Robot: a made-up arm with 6 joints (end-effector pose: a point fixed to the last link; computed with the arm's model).
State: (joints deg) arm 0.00 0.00 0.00 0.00 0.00 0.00
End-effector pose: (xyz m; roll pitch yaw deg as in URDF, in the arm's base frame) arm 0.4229 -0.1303 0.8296 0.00 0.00 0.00
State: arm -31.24 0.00 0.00 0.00 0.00 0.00
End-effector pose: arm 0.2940 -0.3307 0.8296 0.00 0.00 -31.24
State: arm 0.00 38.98 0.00 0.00 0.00 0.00
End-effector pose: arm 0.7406 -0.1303 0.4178 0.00 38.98 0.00
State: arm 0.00 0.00 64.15 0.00 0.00 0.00
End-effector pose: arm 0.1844 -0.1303 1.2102 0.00 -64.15 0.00
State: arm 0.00 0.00 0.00 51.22 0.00 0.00
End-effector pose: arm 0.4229 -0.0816 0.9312 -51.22 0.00 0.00
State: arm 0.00 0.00 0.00 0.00 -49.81 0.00
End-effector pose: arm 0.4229 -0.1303 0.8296 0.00 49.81 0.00
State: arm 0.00 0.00 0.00 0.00 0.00 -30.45
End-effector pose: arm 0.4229 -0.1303 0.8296 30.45 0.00 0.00
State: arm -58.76 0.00 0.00 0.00 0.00 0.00
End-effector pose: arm 0.1079 -0.4292 0.8296 0.00 0.00 -58.76
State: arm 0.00 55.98 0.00 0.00 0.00 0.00
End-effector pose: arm 0.7793 -0.1303 0.1906 0.00 55.98 0.00
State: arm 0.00 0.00 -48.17 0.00 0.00 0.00
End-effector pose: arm 0.2820 -0.1303 0.5145 0.00 48.17 0.00
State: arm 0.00 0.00 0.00 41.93 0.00 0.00
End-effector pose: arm 0.4229 -0.0969 0.9167 -41.93 0.00 0.00
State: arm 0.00 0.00 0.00 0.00 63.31 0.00
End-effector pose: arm 0.4229 -0.1303 0.8296 0.00 -63.31 0.00
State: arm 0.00 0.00 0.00 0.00 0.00 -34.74
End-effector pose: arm 0.4229 -0.1303 0.8296 34.74 0.00 0.00
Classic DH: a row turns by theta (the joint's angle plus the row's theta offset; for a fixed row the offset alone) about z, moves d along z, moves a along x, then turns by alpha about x. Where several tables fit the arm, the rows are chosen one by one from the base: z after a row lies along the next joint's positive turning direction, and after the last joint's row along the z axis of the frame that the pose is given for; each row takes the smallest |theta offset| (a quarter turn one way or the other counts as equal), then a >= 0, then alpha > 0; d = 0 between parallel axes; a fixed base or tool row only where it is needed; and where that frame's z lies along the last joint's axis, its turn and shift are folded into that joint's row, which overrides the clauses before.
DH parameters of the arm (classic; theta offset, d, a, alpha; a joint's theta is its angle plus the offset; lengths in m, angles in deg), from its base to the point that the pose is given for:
joint 1: 0 0.1748 0 -90
joint 2: -90 0 0.6548 180
joint 3: 0 0 0 -90
joint 4: 0 -0.4229 0 90
joint 5: 0 0.1303 0 -90
joint 6: 90 0 0 90
tool (fixed): -90 0 0 0

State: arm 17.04 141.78 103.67 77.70 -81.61 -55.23
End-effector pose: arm 0.7887 0.2127 -0.5005 -72.09 14.83 -73.86
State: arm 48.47 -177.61 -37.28 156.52 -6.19 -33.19
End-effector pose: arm -0.3454 -0.2097 -0.2494 54.89 -33.95 -128.56
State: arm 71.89 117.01 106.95 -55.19 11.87 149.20
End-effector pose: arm 0.3757 0.9094 -0.3018 -95.14 3.17 62.15
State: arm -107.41 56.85 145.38 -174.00 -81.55 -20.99
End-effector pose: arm -0.0477 -0.5852 0.9553 21.15 -9.91 66.57
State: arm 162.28 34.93 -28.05 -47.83 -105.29 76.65
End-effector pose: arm -0.4316 0.2297 0.2910 83.64 3.40 -63.46
